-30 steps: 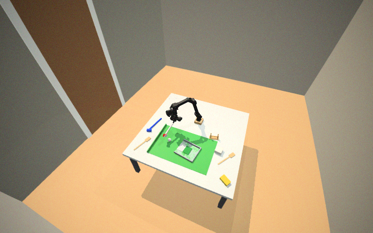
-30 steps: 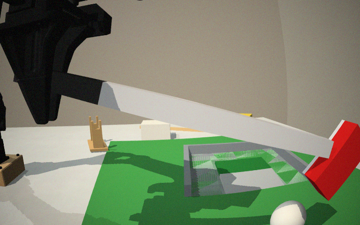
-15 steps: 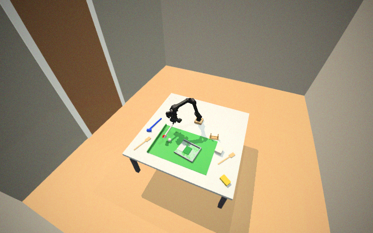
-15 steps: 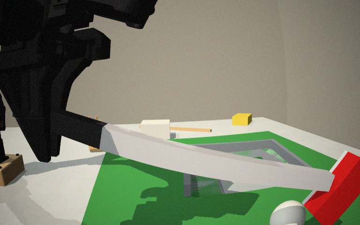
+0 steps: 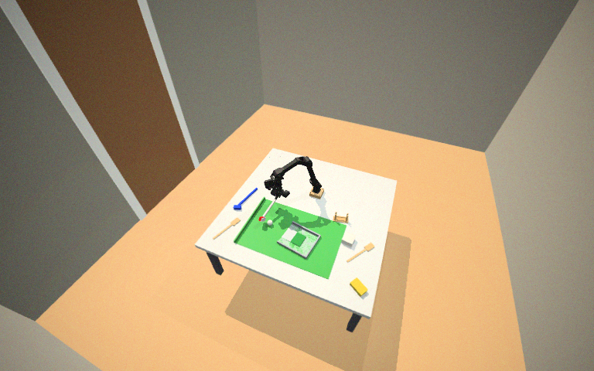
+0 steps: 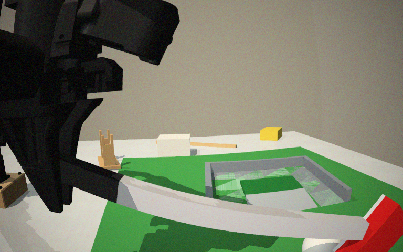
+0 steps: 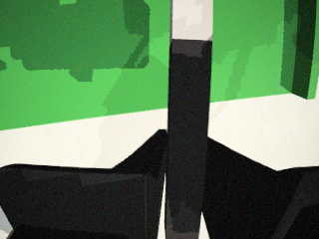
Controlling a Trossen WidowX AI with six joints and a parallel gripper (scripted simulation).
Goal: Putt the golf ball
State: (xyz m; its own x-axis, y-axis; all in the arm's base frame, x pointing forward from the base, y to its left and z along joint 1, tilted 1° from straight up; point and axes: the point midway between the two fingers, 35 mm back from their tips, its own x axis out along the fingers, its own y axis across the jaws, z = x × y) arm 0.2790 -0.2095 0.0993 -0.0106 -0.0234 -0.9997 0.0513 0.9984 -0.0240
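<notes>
Right now the red putter is 120 mm ahead of my gripper tip. From my gripper tip the other things lie so: golf ball: 210 mm ahead, 70 mm below, 40 mm to the left; wooden stand: 510 mm to the left, 100 mm behind, 60 mm below; blue putter: 280 mm to the right, 90 mm ahead, 80 mm below.
</notes>
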